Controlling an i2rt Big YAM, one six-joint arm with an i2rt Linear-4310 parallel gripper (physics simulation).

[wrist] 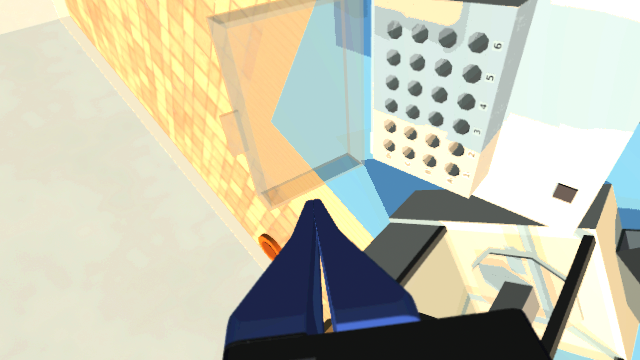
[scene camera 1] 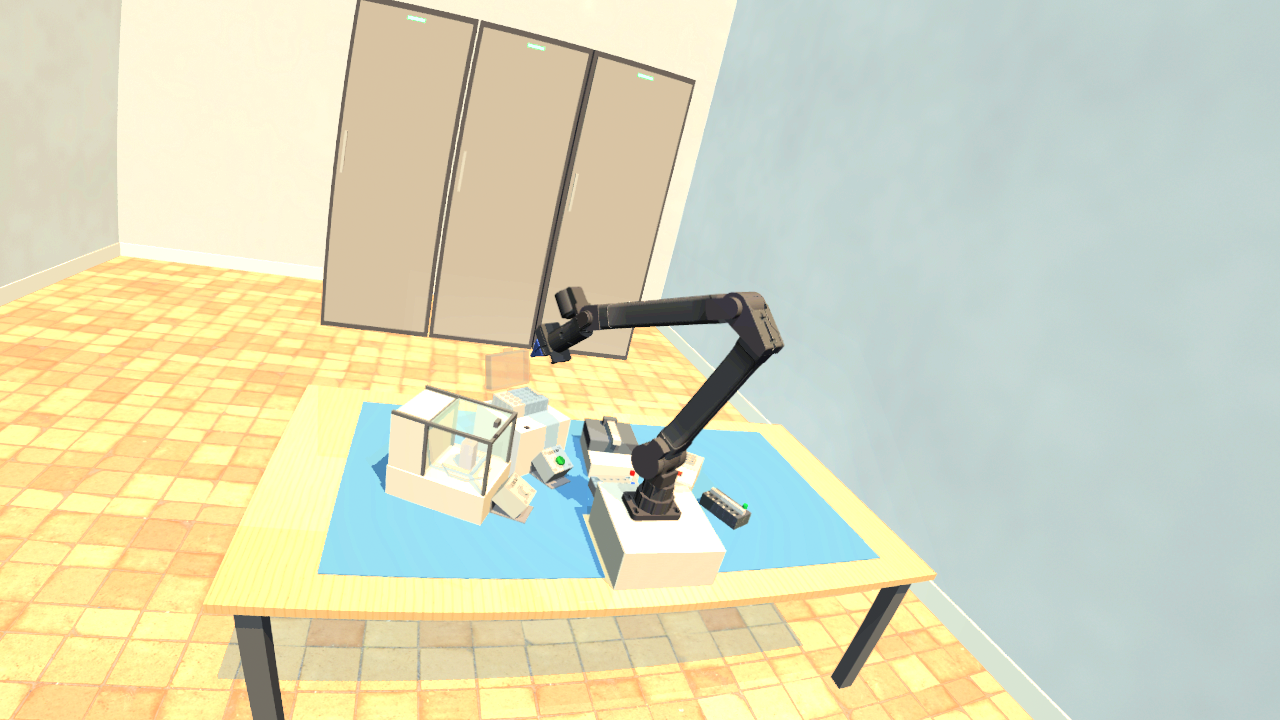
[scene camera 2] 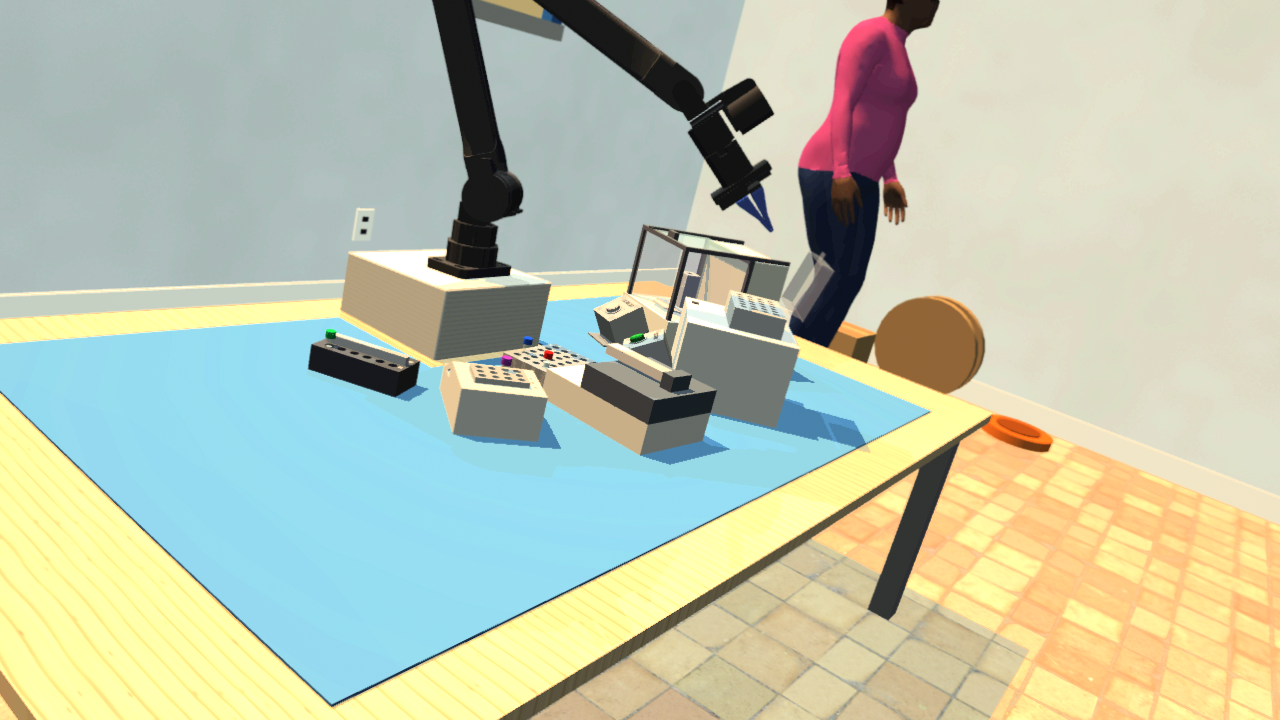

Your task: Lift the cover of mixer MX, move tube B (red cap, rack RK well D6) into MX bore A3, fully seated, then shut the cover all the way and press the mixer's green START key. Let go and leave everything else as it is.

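Frame: origin at the arm's base, x ahead, y left, z up, level; metres.
Seen in the pictures: gripper, fingertip midpoint: (wrist: 314, 209) (scene camera 1: 532, 356) (scene camera 2: 771, 231); arm's base at its link origin: (scene camera 1: 650, 508) (scene camera 2: 469, 270).
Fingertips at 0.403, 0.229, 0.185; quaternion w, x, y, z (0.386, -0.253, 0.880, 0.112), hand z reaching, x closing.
Offsets run from my fingertips to a thing's top centre, as dx, dy, dz. "spot": to the spot under its first point.
The mixer MX (scene camera 1: 538, 445) (scene camera 2: 739, 368) is a white box with a bored block @[spot: -0.018, +0.014, -0.121] (scene camera 1: 520, 400) (scene camera 2: 756, 308) (wrist: 425, 122) on top; its bores look empty in the wrist view. Its clear cover @[+0.068, +0.045, -0.014] (scene camera 1: 507, 368) (scene camera 2: 808, 286) (wrist: 239, 100) stands open beside the block. The green START key @[-0.144, -0.087, -0.216] (scene camera 1: 560, 460) (scene camera 2: 636, 337) is on a small tilted panel beside the mixer. Tube B's red cap @[-0.170, -0.282, -0.236] (scene camera 1: 631, 472) (scene camera 2: 548, 354) shows in the rack RK @[spot: -0.178, -0.205, -0.263] (scene camera 2: 572, 360). My gripper (scene camera 1: 536, 347) (scene camera 2: 768, 228) (wrist: 314, 209) is shut and empty, in the air above the mixer area, near the cover's side.
A glass-walled instrument @[-0.209, +0.157, -0.068] (scene camera 1: 434, 492) (scene camera 2: 693, 234) (wrist: 570, 295) stands beside the mixer. A dark-lidded box @[-0.031, -0.265, -0.189] (scene camera 1: 597, 436) (scene camera 2: 648, 385), a white block unit @[-0.130, -0.446, -0.221] (scene camera 2: 496, 407) and a black tube strip @[spot: -0.317, -0.501, -0.253] (scene camera 1: 725, 507) (scene camera 2: 362, 362) stand on the mat. A person (scene camera 2: 877, 116) is beyond the table.
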